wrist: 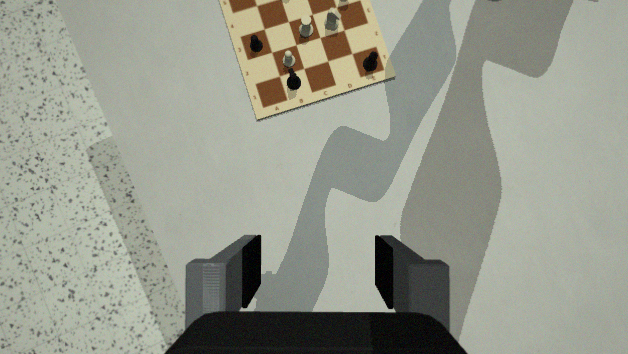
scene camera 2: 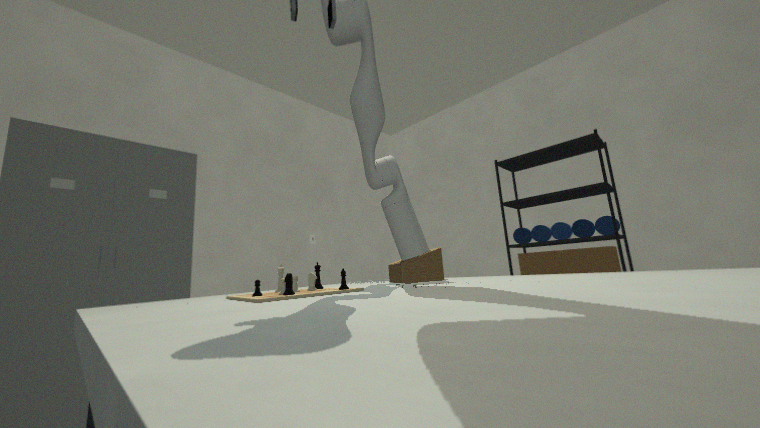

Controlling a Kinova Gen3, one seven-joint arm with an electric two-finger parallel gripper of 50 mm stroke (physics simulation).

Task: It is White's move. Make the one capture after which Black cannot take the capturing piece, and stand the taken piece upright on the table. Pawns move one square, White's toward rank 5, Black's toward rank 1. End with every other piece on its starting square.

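Observation:
The chessboard lies on the table, its top cut off in the wrist view. There, a black pawn stands on A3, a black piece on B1 and another black piece on E1. A small white piece is on B2, a taller white piece on C3 and a white knight on D3. A tall black piece shows at the back in the scene view. My gripper is open and empty, high above the table and off the board's rank-1 edge.
The white table carries the arm's wooden base block behind the board. Arm shadows cross the table. The table's edge and speckled floor show at left in the wrist view. A rack and grey cabinet stand behind.

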